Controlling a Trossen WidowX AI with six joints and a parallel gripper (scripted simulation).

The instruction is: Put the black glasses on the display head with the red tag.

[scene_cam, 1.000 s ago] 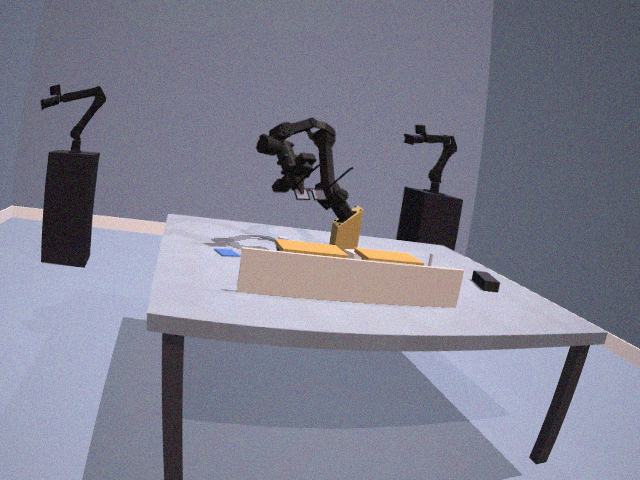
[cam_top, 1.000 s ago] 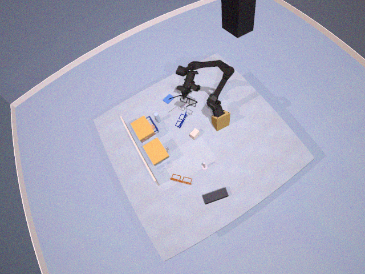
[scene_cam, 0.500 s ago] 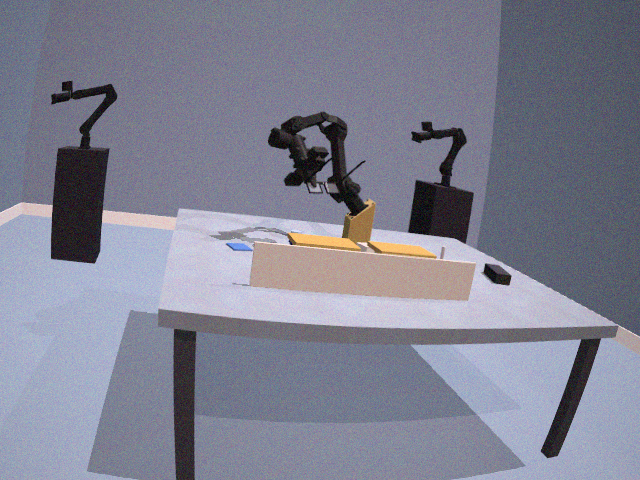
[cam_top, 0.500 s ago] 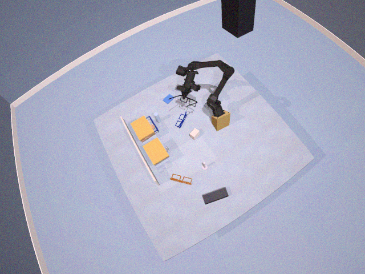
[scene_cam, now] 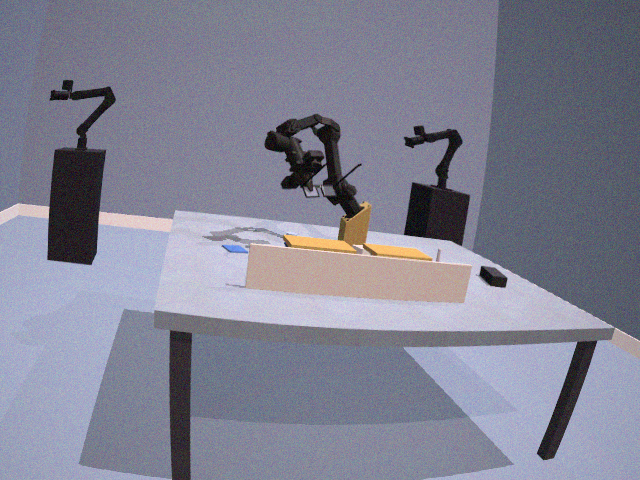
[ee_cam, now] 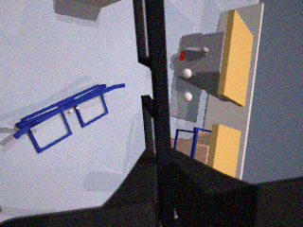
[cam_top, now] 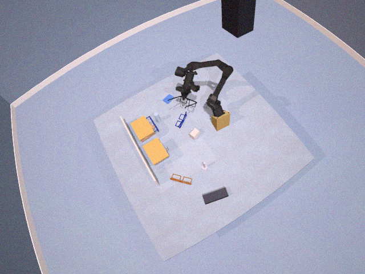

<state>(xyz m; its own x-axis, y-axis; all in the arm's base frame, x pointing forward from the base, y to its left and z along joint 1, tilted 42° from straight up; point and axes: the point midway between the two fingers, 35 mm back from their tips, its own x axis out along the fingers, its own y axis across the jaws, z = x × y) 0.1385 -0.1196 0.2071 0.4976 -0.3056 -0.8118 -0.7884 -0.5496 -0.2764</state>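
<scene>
My gripper tip is now 50 mm short of the white cube, 180 mm to the right of it and 180 mm above it. Also, from my gripper tip: blue card: 20 mm ahead, 220 mm to the right, 200 mm below; then beige board: 450 mm ahead, 40 mm to the left, 150 mm below; then display head: 310 mm ahead, 60 mm to the right, 150 mm below.
</scene>
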